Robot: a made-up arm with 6 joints. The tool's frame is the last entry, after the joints. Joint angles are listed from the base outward. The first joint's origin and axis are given. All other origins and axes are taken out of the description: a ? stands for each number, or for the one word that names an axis. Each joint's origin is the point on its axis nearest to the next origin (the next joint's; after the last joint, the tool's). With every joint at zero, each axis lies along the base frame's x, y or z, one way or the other. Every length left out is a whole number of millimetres.
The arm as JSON. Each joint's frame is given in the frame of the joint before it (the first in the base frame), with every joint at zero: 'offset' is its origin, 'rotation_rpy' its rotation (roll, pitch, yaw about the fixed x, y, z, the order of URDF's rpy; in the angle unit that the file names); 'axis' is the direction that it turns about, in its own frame. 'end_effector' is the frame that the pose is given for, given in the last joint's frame.
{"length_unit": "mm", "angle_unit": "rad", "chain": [
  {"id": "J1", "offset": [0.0, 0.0, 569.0], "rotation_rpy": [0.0, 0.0, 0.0], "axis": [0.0, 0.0, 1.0]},
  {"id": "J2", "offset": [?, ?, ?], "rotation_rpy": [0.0, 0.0, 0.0], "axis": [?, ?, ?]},
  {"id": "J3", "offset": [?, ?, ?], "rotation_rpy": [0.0, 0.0, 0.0], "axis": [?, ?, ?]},
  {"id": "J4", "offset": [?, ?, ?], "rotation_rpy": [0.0, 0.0, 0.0], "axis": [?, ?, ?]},
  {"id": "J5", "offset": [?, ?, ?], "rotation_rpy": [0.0, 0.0, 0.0], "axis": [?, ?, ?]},
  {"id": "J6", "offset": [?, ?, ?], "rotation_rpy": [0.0, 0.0, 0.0], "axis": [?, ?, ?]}
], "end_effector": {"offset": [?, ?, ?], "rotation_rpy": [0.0, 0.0, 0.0]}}
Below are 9 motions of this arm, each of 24 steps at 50 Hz.
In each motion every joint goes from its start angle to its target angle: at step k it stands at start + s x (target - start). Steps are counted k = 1, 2, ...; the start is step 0. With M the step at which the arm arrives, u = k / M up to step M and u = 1 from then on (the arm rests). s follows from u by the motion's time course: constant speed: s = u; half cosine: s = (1 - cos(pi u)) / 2; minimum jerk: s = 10 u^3 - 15 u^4 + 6 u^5.
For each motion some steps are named. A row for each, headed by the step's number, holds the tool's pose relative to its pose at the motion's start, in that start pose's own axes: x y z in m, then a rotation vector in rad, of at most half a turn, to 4 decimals.
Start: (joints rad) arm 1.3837 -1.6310 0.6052 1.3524 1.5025 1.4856
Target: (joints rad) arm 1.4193 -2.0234 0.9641 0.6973 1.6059 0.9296
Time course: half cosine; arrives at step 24
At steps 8, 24:
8: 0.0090 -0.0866 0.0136 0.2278 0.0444 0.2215
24: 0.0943 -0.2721 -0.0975 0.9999 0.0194 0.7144

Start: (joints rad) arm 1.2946 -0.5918 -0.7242 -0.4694 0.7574 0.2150
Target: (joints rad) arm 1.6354 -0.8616 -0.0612 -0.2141 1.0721 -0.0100
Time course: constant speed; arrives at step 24
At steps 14, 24:
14: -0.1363 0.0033 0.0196 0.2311 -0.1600 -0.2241
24: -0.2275 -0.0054 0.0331 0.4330 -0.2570 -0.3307

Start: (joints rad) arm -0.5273 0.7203 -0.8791 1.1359 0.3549 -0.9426
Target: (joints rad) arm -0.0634 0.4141 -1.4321 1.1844 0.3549 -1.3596
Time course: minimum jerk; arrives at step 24
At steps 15, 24:
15: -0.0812 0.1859 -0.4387 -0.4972 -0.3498 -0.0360
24: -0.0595 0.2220 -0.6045 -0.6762 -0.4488 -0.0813

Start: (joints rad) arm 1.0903 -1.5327 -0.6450 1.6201 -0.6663 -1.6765
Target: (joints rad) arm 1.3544 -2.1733 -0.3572 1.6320 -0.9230 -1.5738
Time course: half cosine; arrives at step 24
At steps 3, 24:
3: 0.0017 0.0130 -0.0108 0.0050 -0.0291 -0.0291
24: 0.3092 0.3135 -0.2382 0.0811 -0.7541 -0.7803

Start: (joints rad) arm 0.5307 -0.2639 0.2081 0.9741 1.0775 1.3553
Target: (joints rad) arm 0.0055 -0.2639 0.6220 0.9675 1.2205 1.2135
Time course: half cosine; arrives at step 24
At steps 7, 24:
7: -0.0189 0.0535 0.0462 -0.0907 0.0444 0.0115
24: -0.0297 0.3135 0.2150 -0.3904 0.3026 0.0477

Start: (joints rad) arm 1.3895 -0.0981 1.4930 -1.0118 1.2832 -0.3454
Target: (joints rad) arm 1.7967 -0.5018 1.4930 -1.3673 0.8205 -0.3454
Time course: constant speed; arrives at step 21
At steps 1, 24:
1: -0.0066 -0.0069 -0.0046 0.0246 -0.0447 0.0182
24: 0.0575 -0.1061 -0.1175 0.5448 -0.9199 0.4147

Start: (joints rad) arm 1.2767 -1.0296 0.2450 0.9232 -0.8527 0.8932
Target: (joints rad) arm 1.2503 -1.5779 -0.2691 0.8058 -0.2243 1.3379
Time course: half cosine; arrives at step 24
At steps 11, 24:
11: -0.0065 0.0033 -0.1284 0.0396 -0.3005 0.0841
24: -0.0028 0.0302 -0.3177 0.3176 -0.7252 0.0588

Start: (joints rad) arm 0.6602 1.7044 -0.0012 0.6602 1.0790 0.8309
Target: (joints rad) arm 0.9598 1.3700 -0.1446 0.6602 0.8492 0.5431
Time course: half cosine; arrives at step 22
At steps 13, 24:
13: -0.0859 0.0821 -0.0770 0.1534 -0.0906 -0.1135
24: -0.1314 0.1290 -0.1396 0.2450 -0.1753 -0.1616

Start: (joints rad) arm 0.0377 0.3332 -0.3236 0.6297 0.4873 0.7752
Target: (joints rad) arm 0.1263 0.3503 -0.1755 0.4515 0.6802 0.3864
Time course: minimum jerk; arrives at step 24
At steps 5, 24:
5: -0.0039 -0.0118 -0.0035 -0.0011 -0.0073 0.0419
24: -0.0075 -0.1888 -0.0611 -0.0206 -0.1312 0.6395

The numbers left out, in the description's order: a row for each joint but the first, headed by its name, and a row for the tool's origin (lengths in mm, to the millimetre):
J2: xyz 76.0 490.0 0.0, axis 0.0 1.0 0.0
J3: xyz 38.0 0.0 -10.0, axis 1.0 0.0 0.0
J4: xyz 0.0 212.0 -102.0, axis 0.0 0.0 -1.0
J5: xyz -39.0 -312.0 0.0, axis -1.0 0.0 0.0
J6: xyz 0.0 -81.0 331.0, axis 0.0 0.0 -1.0
tool: xyz -316.0 101.0 0.0

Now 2 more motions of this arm.
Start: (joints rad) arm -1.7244 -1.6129 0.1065 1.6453 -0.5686 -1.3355
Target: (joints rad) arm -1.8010 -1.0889 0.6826 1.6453 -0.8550 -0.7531
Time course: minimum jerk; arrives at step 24
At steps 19, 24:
19: 0.4617 0.2488 0.2364 0.0630 0.2996 -0.9590
24: 0.5053 0.2605 0.2386 0.0524 0.3139 -1.0333

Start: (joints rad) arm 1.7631 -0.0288 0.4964 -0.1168 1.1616 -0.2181
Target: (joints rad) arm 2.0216 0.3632 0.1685 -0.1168 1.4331 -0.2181
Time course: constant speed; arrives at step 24
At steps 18, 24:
18: -0.0898 0.0262 0.0368 -0.4061 0.1344 0.3798
24: -0.1305 0.0302 0.0351 -0.5569 0.1460 0.5123

